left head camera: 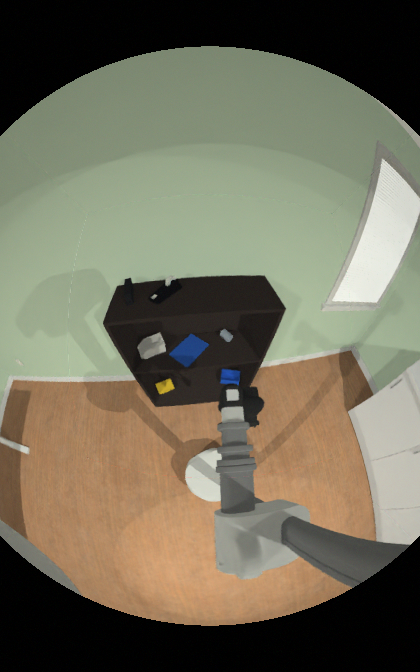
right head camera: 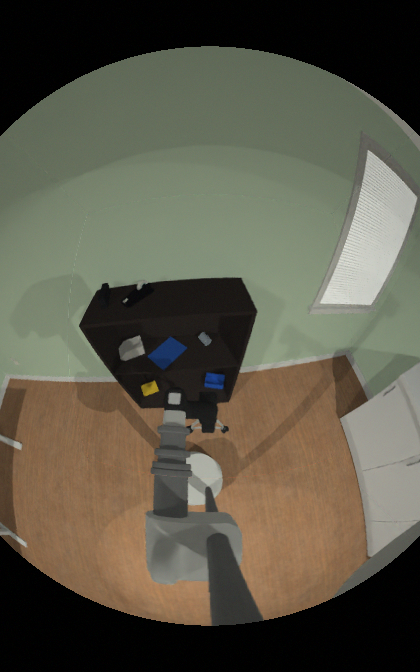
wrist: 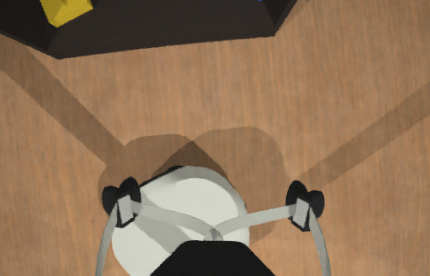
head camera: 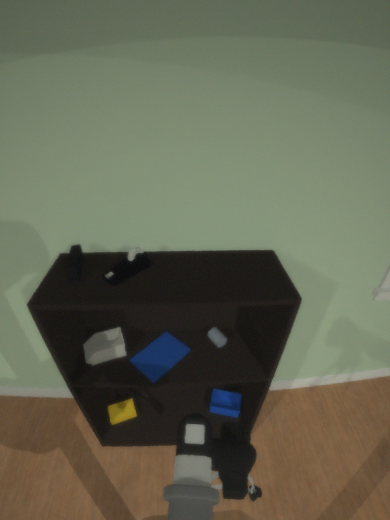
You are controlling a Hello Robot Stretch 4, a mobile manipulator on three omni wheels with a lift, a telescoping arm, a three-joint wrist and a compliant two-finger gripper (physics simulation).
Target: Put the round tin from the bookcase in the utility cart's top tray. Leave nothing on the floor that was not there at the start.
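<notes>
The round tin, a small grey-blue cylinder, is on the middle shelf of the dark bookcase, near its right side. My gripper is open, its two fingertips wide apart with nothing between them; it hangs over the floor in front of the bookcase, lower and nearer than the tin. The tin does not show in the wrist view. The utility cart cannot be made out in these views.
A grey-white object and a blue flat box share the tin's shelf. Below are a yellow block and a blue box. Dark objects lie on the bookcase top. The robot's white round base shows below the gripper. White cabinets stand at the right.
</notes>
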